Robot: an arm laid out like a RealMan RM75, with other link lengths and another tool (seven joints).
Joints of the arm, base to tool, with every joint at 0 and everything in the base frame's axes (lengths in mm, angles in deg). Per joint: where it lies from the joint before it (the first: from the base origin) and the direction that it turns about. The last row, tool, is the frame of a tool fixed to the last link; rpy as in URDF.
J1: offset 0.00 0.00 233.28 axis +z
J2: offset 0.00 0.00 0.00 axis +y
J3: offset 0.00 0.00 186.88 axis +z
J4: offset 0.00 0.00 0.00 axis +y
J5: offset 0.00 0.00 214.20 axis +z
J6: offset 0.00 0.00 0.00 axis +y
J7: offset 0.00 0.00 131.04 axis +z
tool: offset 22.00 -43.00 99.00 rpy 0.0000 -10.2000 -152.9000
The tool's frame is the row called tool.
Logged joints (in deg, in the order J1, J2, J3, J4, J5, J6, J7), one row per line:
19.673, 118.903, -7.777, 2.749, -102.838, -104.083, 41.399
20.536, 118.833, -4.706, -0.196, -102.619, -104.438, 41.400
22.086, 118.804, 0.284, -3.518, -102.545, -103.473, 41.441
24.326, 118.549, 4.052, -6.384, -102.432, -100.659, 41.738
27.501, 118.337, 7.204, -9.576, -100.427, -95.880, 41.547
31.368, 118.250, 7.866, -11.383, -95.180, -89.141, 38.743
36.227, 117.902, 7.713, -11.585, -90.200, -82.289, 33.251
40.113, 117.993, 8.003, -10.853, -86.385, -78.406, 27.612
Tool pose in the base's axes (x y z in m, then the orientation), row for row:
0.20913, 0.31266, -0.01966, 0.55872, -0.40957, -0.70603, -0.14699
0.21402, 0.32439, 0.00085, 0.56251, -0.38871, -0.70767, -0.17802
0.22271, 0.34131, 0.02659, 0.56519, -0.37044, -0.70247, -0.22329
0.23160, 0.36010, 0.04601, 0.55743, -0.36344, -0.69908, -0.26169
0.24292, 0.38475, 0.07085, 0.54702, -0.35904, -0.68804, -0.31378
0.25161, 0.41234, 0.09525, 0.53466, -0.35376, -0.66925, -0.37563
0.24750, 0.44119, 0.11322, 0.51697, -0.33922, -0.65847, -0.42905
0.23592, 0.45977, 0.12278, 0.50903, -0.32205, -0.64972, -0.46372
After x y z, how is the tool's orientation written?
As a quaternion, w x y z.
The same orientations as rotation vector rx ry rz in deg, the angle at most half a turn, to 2 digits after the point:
-55.34, -95.40, -19.86
-52.44, -95.47, -24.02
-49.92, -94.66, -30.09
-49.14, -94.51, -35.38
-48.75, -93.43, -42.61
-48.29, -91.36, -51.28
-46.66, -90.57, -59.02
-44.45, -89.68, -64.00

